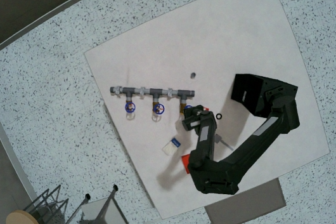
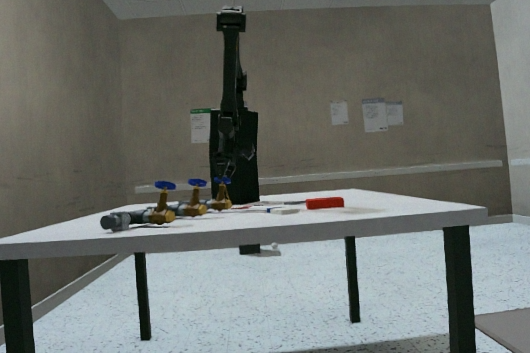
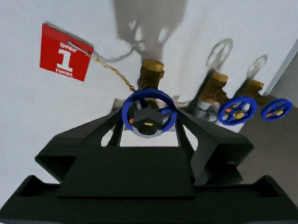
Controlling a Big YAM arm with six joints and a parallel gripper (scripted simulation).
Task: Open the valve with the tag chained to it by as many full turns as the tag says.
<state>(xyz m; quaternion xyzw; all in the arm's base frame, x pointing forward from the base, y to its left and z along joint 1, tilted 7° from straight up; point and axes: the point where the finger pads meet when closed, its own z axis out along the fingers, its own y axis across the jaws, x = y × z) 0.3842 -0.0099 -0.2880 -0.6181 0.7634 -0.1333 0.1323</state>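
The red tag is 7 cm behind my hand, 7 cm to the left of it and 11 cm below it. Also, from my hand: grey object 10 cm behind, 18 cm to the right, 11 cm below; then red block 12 cm ahead, 35 cm to the left, 10 cm below; then grey tool 12 cm behind, 29 cm to the left, 11 cm below.
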